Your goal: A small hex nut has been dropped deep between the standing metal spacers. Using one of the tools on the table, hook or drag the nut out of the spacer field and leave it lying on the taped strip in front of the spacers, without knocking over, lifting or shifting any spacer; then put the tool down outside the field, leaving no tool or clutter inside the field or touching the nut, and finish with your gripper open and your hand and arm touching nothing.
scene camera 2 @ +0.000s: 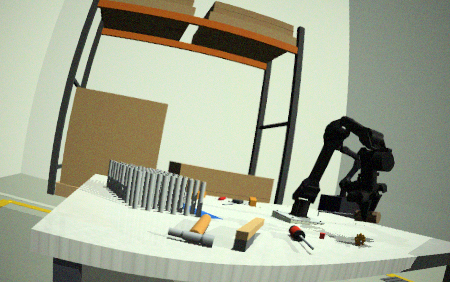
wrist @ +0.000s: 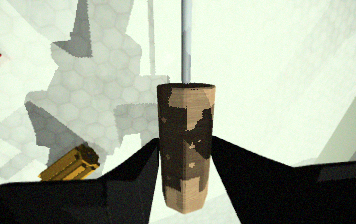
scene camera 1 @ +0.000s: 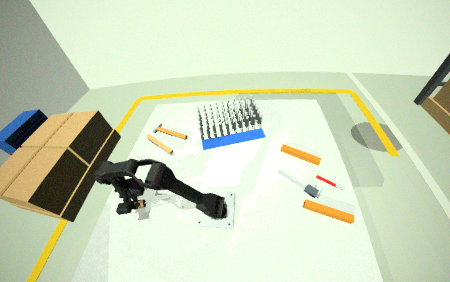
My gripper holds a tool with thin metal rod.
My gripper is seen too in the wrist view.
